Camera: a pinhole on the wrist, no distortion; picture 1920 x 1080 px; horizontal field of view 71.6 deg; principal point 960.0 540.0 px. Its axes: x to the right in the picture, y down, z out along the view. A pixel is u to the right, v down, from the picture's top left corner.
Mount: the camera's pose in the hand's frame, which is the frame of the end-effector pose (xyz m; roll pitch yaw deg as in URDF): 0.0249 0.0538 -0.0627 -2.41 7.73 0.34
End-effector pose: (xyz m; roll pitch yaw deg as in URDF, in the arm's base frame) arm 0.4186 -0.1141 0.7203 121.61 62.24 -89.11
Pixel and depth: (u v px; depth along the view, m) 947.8 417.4 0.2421
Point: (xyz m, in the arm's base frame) 0.2445 -0.0915 0.6444
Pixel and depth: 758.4 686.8 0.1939
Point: 0.2624 -0.1280 0.7020
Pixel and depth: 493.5 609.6 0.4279
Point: 0.0437 0.0169 0.7235
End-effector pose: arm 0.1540 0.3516 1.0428 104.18 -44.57 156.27
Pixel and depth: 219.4 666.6 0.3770
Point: 0.3945 0.6310 0.9630
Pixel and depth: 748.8 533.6 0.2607
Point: 0.2343 0.5462 1.0648
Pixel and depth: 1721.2 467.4 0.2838
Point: 0.0909 0.6018 1.2011
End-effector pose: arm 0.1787 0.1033 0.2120 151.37 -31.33 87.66
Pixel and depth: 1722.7 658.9 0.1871
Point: 0.3062 0.2608 0.2450
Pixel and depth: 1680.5 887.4 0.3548
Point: 0.4576 0.3933 0.2206
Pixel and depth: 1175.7 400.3 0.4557
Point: 0.3961 0.3983 0.0204
